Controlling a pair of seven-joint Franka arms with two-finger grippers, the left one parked.
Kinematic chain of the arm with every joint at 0, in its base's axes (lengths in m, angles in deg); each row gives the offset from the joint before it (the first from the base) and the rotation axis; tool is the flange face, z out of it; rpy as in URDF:
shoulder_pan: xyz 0 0 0.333 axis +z
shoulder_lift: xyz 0 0 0 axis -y
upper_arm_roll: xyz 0 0 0.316 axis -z
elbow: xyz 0.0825 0 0 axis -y
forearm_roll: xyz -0.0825 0 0.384 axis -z
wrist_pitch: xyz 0 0 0 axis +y
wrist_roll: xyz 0.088 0 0 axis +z
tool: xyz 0 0 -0.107 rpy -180 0 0
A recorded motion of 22 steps. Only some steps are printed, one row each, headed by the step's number.
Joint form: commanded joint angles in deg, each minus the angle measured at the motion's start. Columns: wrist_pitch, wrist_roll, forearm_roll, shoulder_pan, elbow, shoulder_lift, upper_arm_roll.
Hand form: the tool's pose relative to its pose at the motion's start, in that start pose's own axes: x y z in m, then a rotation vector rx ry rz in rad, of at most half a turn. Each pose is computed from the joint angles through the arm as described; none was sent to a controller.
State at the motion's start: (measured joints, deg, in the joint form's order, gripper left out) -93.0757 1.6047 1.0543 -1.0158 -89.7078 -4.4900 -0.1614
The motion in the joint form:
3: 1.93 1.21 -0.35 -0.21 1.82 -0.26 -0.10
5: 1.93 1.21 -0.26 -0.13 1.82 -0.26 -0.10
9: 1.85 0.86 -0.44 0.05 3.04 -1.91 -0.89
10: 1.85 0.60 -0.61 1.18 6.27 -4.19 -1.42
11: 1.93 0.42 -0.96 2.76 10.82 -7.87 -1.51
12: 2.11 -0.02 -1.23 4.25 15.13 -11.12 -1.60
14: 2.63 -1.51 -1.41 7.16 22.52 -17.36 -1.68
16: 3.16 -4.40 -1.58 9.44 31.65 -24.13 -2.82
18: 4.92 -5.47 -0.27 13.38 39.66 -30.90 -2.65
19: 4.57 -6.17 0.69 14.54 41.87 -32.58 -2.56
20: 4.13 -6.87 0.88 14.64 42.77 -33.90 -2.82
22: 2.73 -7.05 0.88 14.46 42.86 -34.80 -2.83
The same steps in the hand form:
3: -0.0011 0.0007 -0.0095 0.0065 -0.0062 -0.0186
5: -0.0011 0.0001 -0.0095 0.0049 -0.0063 -0.0200
9: 0.0079 -0.0096 -0.0032 0.0095 -0.0120 -0.0308
10: 0.0206 -0.0265 -0.0067 0.0136 0.0050 -0.0547
11: 0.0395 -0.0448 -0.0056 0.0214 0.0191 -0.0801
12: 0.0550 -0.0628 -0.0058 0.0282 0.0344 -0.0994
14: 0.0811 -0.0985 0.0039 0.0359 0.0448 -0.1243
16: 0.1046 -0.1377 0.0086 0.0566 0.0741 -0.1291
18: 0.1194 -0.1840 0.0282 0.0378 0.0668 -0.1724
19: 0.1231 -0.1967 0.0305 0.0247 0.0844 -0.1768
20: 0.1279 -0.2007 0.0389 0.0257 0.0846 -0.1692
22: 0.1341 -0.2000 0.0473 0.0283 0.0946 -0.1629

